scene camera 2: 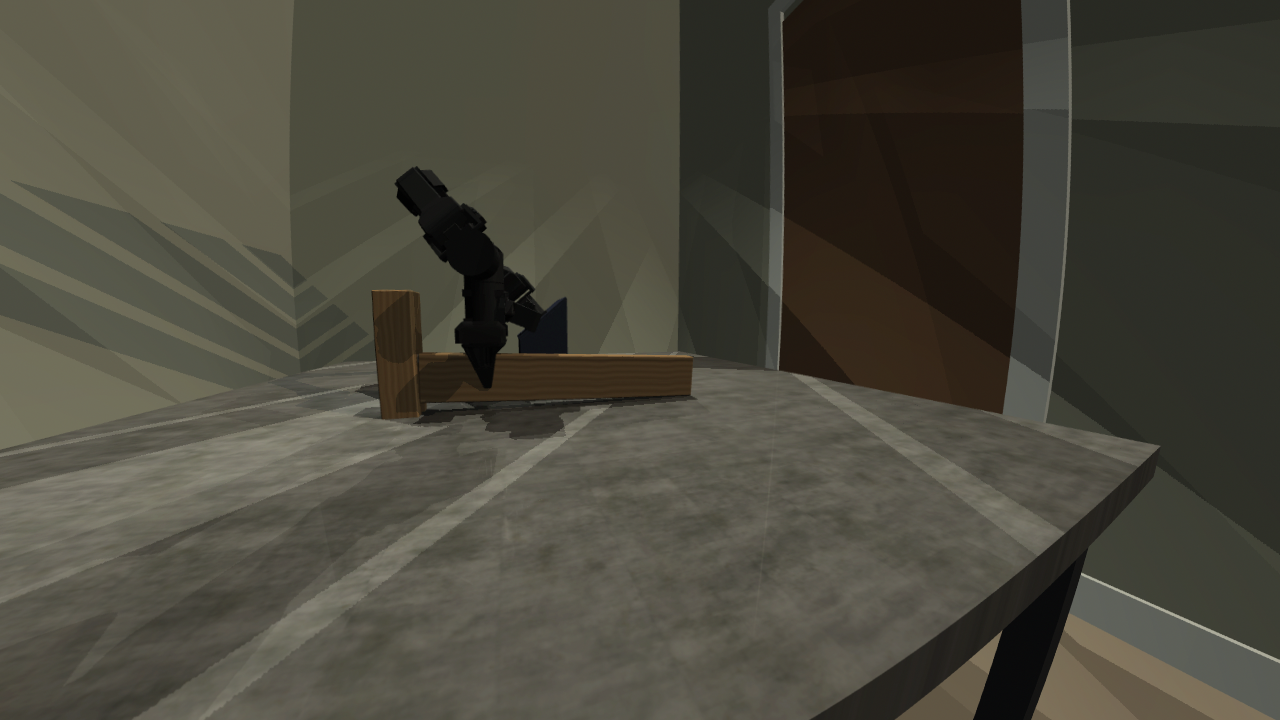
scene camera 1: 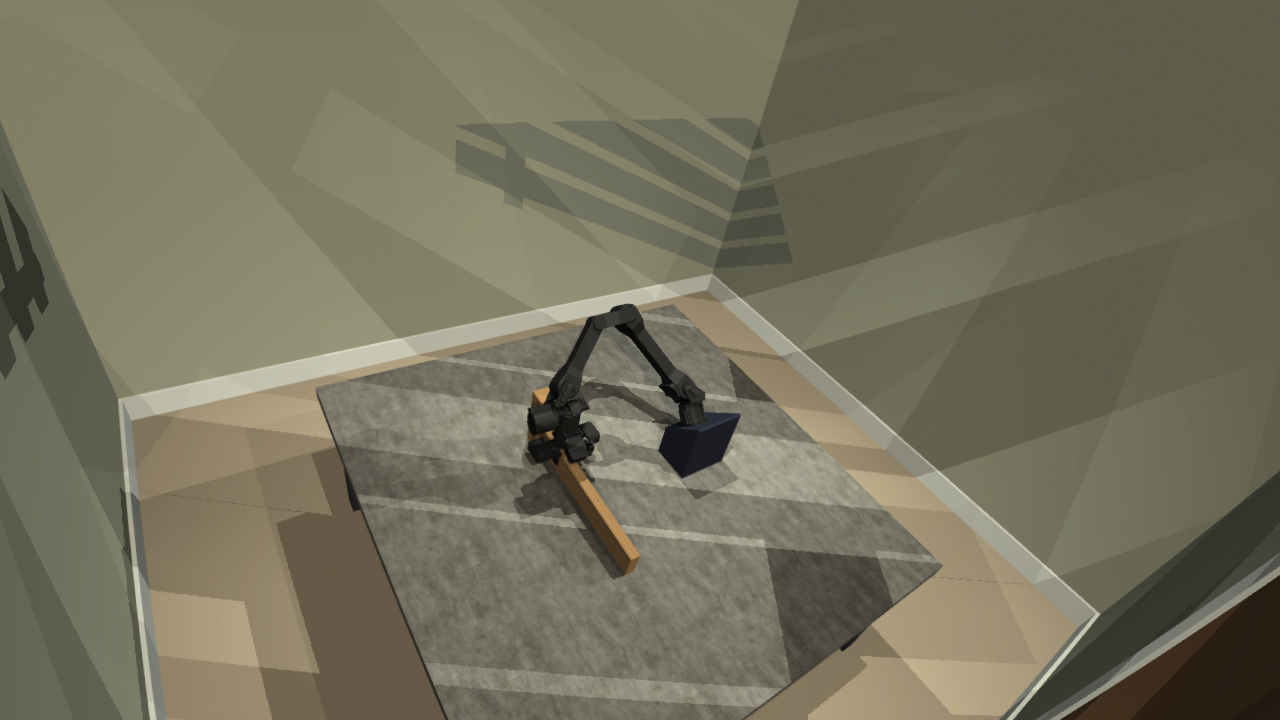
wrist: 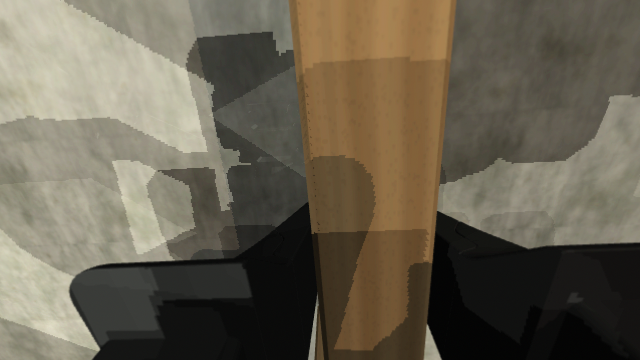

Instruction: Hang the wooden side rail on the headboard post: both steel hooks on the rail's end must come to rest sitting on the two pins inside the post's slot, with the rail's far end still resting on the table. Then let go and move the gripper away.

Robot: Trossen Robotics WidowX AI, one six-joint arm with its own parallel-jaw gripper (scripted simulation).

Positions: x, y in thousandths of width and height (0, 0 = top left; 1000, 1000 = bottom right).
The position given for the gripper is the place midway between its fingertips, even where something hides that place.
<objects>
The gripper shows in scene camera 2 (382, 537), in scene camera 1 (439, 642) and in the wrist view (555, 571). A wooden side rail shows in scene camera 2 (347, 524), in scene camera 1 (480, 748) and in the wrist view (582, 249).
</objects>
